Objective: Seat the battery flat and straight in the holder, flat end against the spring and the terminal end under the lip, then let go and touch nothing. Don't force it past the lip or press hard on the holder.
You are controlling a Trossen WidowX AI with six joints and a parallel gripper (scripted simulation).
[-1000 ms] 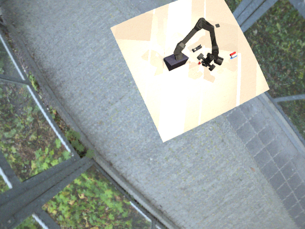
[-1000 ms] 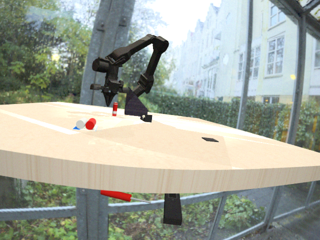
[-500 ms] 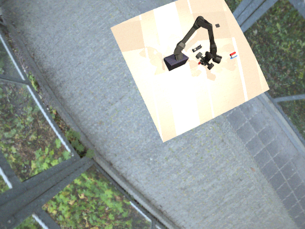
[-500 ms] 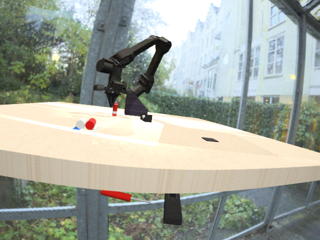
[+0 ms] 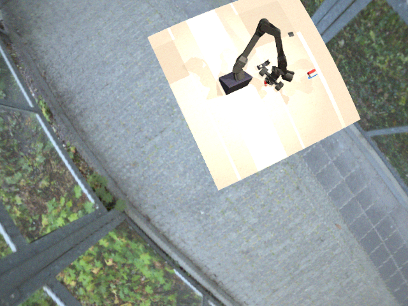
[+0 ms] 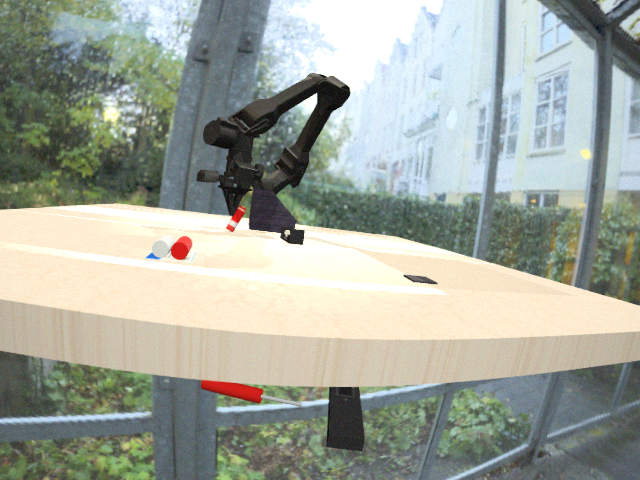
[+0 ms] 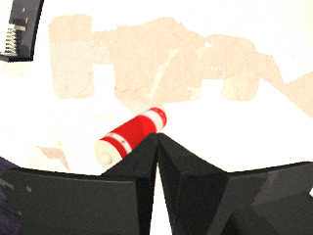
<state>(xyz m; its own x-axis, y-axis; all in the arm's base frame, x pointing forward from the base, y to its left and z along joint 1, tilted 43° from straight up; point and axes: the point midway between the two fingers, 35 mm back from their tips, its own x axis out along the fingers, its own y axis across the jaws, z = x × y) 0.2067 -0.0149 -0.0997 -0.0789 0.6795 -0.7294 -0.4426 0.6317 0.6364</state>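
Now: the battery 1 cm to the left of my gripper tip, 1 cm below it and 1 cm behind it. From my gripper tip the other things lie so: red screwdriver: 41 cm ahead, 23 cm below, 10 cm to the left; then black block: 44 cm ahead, 23 cm to the left, 23 cm below.
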